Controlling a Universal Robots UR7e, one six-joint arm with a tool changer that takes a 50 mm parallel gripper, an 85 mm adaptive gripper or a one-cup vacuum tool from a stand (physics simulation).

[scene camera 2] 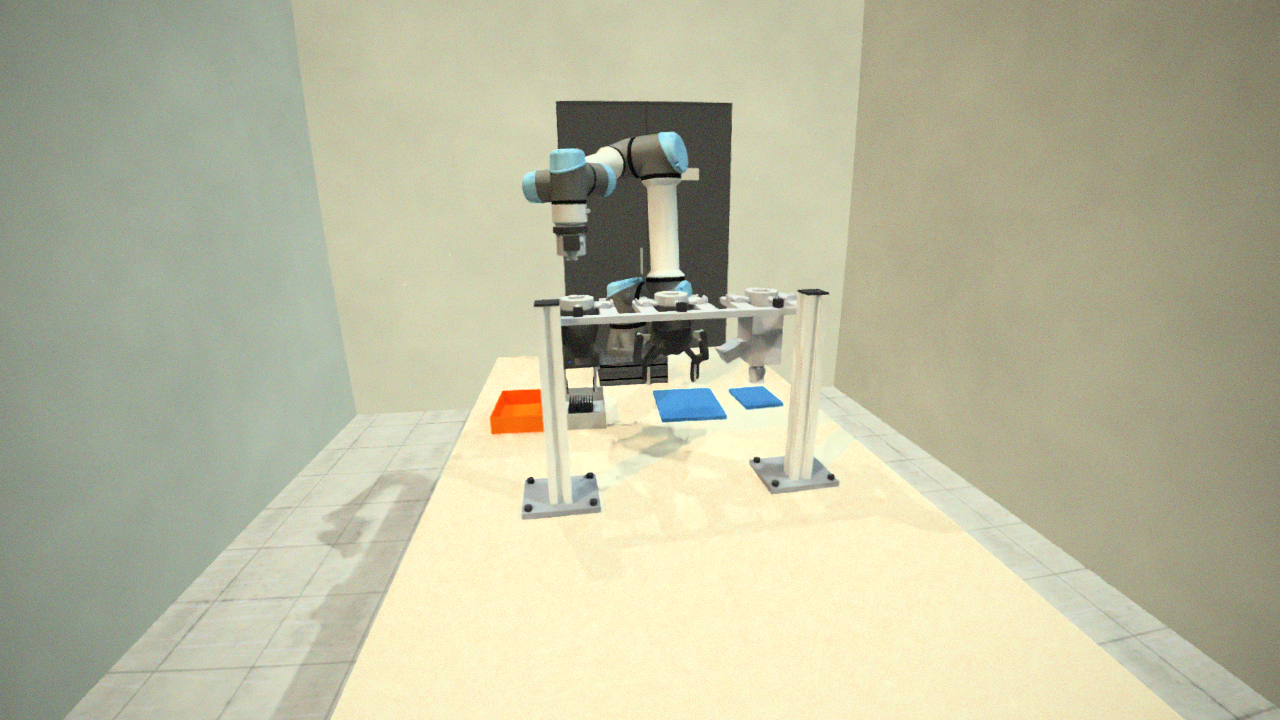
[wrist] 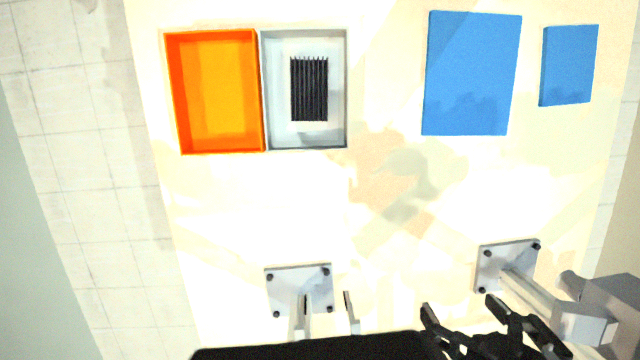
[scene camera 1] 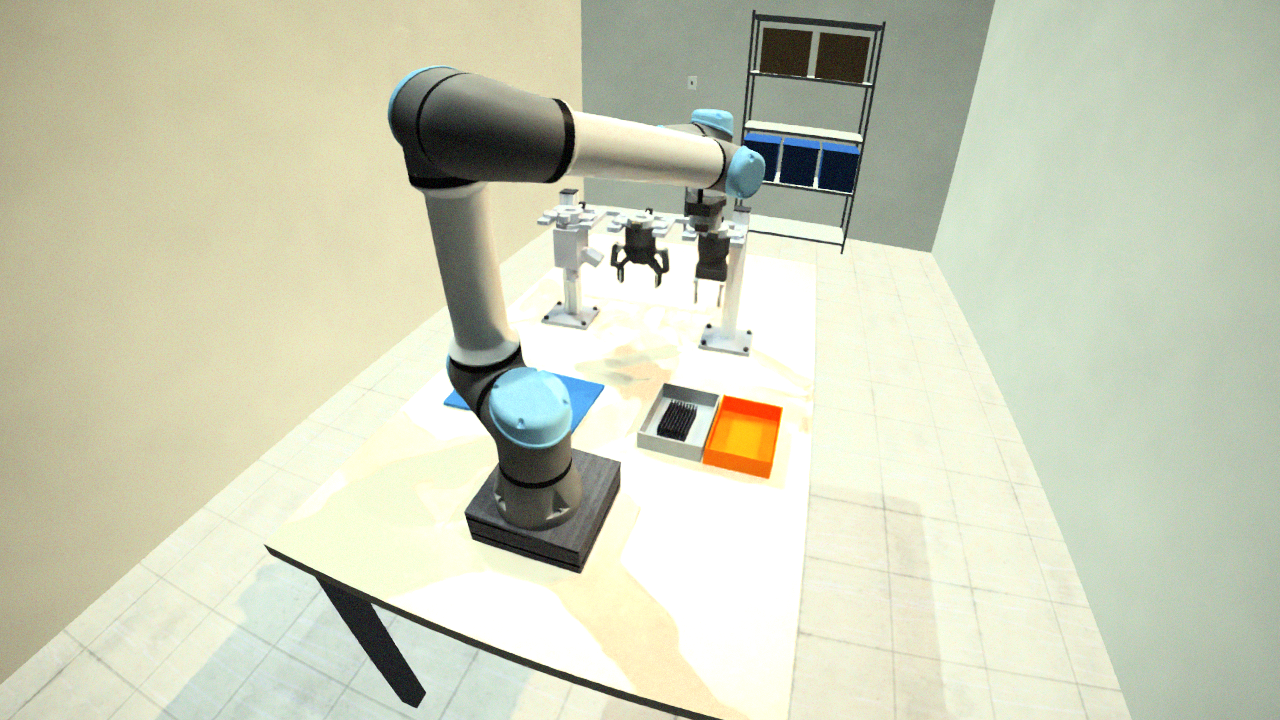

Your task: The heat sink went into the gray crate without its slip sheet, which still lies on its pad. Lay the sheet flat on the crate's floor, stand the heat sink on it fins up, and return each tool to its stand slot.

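Places are measured from the arm's base along level axes (x ahead, y left, z up), in centimetres.
Where they show: arm's base, origin of its link: (scene camera 2: 630, 350) (scene camera 1: 538, 494).
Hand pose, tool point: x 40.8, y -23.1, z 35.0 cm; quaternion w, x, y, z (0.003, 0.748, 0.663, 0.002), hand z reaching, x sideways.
Each offset is from my tool point to the top centre of the thing. "spot": to the spot under its first point.
The black heat sink @[dx -10.6, dy +1.8, dz -38.6 cm] (scene camera 1: 677, 420) (scene camera 2: 580, 403) (wrist: 309, 90) stands fins up inside the gray crate (scene camera 1: 667, 446) (scene camera 2: 588, 419) (wrist: 305, 148). A pale rectangle, seemingly the slip sheet @[spot: dx -4.9, dy +0.7, dz -41.6 cm] (wrist: 309, 126), shows at its lower edge in the wrist view, flat on the crate's floor. Both blue pads look bare. The arm's wrist ends in a bare tool changer (scene camera 2: 570, 243), a little above the stand slot of the parallel gripper; no gripper is on the arm. The parallel gripper (scene camera 1: 708, 291), the adaptive gripper (scene camera 1: 640, 273) (scene camera 2: 670, 368) and the vacuum tool @[dx +23.1, dy +32.5, dz -5.7 cm] (scene camera 1: 570, 243) (scene camera 2: 759, 344) hang in the stand.
An orange crate @[dx -11.6, dy -5.8, dz -37.9 cm] (scene camera 1: 738, 467) (scene camera 2: 516, 424) (wrist: 222, 151) adjoins the gray crate. A large blue pad @[spot: dx -6.1, dy +30.3, dz -41.2 cm] (scene camera 2: 689, 404) (wrist: 470, 75) and a small blue pad @[spot: dx -5.3, dy +49.4, dz -41.2 cm] (scene camera 2: 755, 397) (wrist: 569, 65) lie beside them. The stand's two posts (scene camera 2: 556, 402) (scene camera 2: 803, 385) rise from bolted base plates.
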